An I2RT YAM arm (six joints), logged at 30 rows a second.
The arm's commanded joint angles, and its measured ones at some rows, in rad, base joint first. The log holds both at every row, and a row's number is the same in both.
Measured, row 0:
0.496, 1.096, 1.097, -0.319, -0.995, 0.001
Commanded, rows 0 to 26:
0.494, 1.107, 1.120, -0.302, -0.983, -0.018
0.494, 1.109, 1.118, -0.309, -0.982, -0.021
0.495, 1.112, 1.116, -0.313, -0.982, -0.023
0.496, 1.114, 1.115, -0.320, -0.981, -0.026
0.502, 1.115, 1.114, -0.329, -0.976, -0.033
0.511, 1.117, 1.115, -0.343, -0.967, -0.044
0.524, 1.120, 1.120, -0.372, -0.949, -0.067
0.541, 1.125, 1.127, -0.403, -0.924, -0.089
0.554, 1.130, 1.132, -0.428, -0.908, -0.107
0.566, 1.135, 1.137, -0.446, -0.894, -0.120
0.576, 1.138, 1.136, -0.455, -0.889, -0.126
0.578, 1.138, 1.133, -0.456, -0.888, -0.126
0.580, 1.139, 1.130, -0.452, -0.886, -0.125
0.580, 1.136, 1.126, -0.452, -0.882, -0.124
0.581, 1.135, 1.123, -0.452, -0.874, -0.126
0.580, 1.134, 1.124, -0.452, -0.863, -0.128
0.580, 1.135, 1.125, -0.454, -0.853, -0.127
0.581, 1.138, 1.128, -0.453, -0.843, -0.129
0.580, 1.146, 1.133, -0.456, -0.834, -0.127
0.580, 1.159, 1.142, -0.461, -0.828, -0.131
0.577, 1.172, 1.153, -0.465, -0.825, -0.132
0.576, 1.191, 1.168, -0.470, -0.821, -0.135
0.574, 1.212, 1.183, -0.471, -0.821, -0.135
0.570, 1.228, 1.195, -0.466, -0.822, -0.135
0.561, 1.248, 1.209, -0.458, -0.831, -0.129
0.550, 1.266, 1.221, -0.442, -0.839, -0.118
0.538, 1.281, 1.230, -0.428, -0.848, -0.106
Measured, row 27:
0.562, 1.256, 1.183, -0.459, -0.838, -0.120
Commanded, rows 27 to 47:
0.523, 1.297, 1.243, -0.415, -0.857, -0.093
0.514, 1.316, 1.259, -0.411, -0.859, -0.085
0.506, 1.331, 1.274, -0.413, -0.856, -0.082
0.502, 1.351, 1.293, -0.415, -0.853, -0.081
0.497, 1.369, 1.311, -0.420, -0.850, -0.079
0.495, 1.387, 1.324, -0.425, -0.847, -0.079
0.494, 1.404, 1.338, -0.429, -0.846, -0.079
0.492, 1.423, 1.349, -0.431, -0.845, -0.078
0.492, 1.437, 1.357, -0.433, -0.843, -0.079
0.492, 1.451, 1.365, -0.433, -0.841, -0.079
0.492, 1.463, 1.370, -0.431, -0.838, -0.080
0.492, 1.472, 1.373, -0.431, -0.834, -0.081
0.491, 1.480, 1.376, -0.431, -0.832, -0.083
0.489, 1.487, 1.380, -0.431, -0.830, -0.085
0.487, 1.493, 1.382, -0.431, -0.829, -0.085
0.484, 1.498, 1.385, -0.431, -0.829, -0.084
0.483, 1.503, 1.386, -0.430, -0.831, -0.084
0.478, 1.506, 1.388, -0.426, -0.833, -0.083
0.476, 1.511, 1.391, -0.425, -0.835, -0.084
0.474, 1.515, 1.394, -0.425, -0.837, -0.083
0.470, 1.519, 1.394, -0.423, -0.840, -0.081
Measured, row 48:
0.480, 1.515, 1.353, -0.448, -0.827, -0.089
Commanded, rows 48 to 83:
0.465, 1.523, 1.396, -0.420, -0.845, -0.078
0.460, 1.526, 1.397, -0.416, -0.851, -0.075
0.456, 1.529, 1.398, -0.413, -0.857, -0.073
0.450, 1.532, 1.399, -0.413, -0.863, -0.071
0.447, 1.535, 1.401, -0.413, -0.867, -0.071
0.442, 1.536, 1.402, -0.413, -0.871, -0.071
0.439, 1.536, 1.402, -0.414, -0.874, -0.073
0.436, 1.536, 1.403, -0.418, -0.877, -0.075
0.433, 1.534, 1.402, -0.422, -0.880, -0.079
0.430, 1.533, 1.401, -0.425, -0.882, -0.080
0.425, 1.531, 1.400, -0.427, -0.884, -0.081
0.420, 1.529, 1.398, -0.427, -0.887, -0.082
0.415, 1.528, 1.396, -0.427, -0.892, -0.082
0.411, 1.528, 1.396, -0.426, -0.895, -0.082
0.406, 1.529, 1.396, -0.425, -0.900, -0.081
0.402, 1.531, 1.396, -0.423, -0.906, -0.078
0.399, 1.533, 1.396, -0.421, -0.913, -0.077
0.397, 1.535, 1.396, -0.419, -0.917, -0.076
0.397, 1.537, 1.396, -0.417, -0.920, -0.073
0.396, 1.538, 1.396, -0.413, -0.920, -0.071
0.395, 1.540, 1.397, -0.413, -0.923, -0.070
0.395, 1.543, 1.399, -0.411, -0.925, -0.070
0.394, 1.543, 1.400, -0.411, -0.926, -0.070
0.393, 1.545, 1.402, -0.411, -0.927, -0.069
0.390, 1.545, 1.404, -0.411, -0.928, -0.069
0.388, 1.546, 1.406, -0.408, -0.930, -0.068
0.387, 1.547, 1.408, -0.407, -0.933, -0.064
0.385, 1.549, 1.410, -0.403, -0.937, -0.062
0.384, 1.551, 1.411, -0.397, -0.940, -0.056
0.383, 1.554, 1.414, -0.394, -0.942, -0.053
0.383, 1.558, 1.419, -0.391, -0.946, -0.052
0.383, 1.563, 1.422, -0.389, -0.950, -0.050
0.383, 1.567, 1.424, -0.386, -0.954, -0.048
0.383, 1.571, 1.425, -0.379, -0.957, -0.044
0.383, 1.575, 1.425, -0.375, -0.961, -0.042
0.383, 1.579, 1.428, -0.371, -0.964, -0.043
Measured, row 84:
0.387, 1.567, 1.394, -0.413, -0.927, -0.053
